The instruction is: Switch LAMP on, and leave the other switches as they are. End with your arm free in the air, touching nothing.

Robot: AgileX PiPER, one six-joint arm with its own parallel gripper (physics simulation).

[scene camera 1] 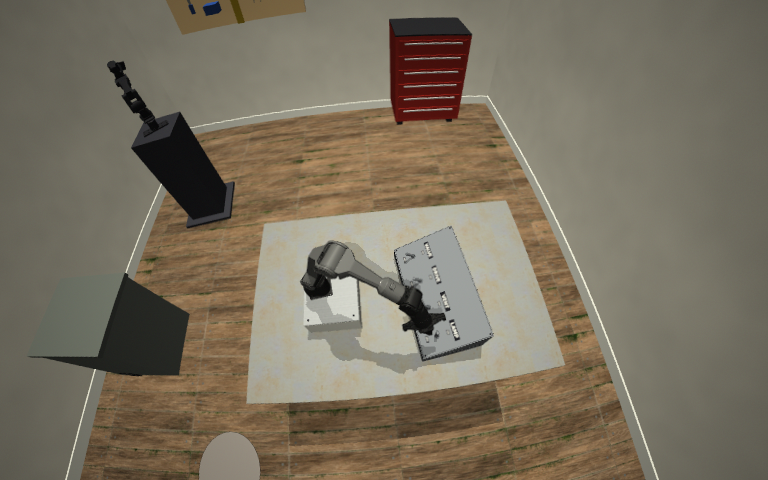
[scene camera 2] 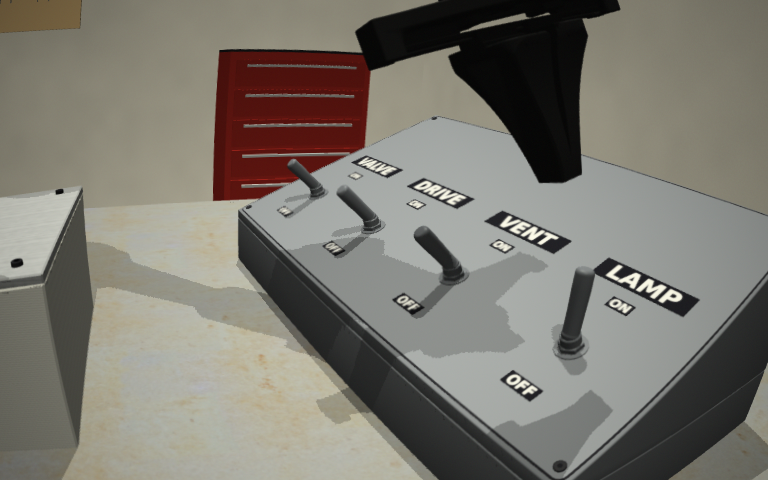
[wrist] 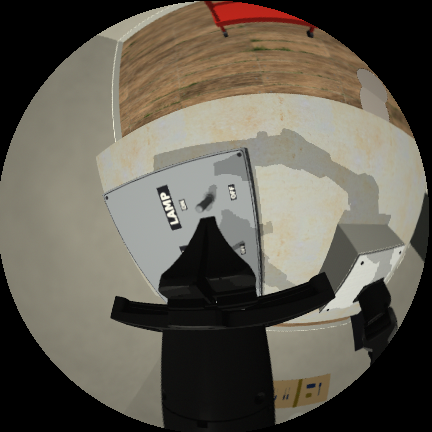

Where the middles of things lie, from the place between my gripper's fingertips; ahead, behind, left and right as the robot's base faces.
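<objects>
Measured from my hand, the grey switch panel point(scene camera 2: 466, 366) is 18 cm to the left and 11 cm ahead, and it sits 11 cm below my hand.
</objects>
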